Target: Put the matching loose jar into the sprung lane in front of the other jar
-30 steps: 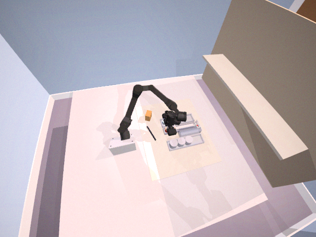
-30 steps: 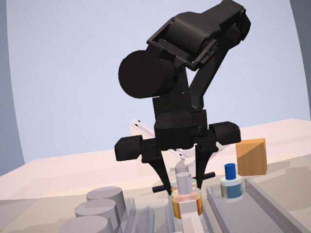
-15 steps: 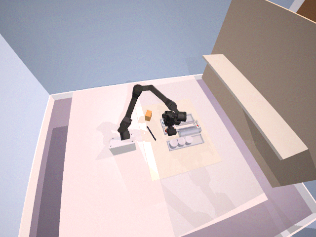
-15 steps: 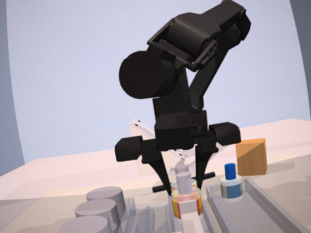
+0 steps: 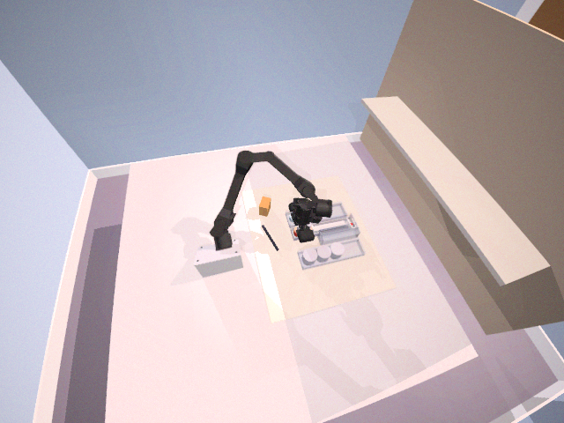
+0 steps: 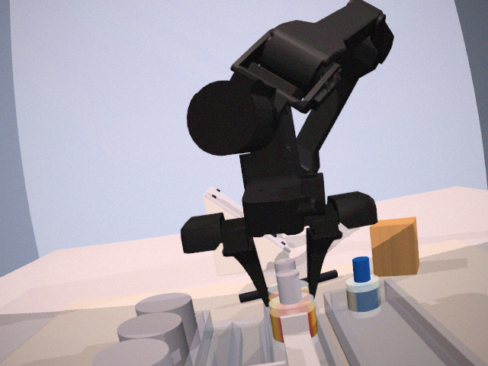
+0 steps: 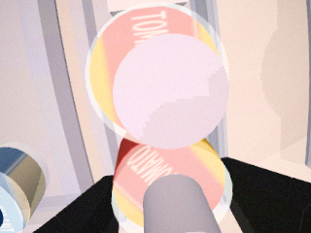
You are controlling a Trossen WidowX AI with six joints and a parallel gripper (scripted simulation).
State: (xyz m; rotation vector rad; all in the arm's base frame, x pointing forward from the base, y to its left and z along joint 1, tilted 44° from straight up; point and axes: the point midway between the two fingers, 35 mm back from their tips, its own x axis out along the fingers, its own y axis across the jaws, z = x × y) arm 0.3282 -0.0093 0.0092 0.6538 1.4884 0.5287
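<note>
Now: the black rod 13 cm behind my gripper tip, 2 cm to the left of it and 2 cm below it. The rest, counted from my gripper tip: red button 23 cm ahead, 5 cm to the right, 4 cm above; pusher plate 15 cm ahead, 4 cm to the right, 2 cm above.
</note>
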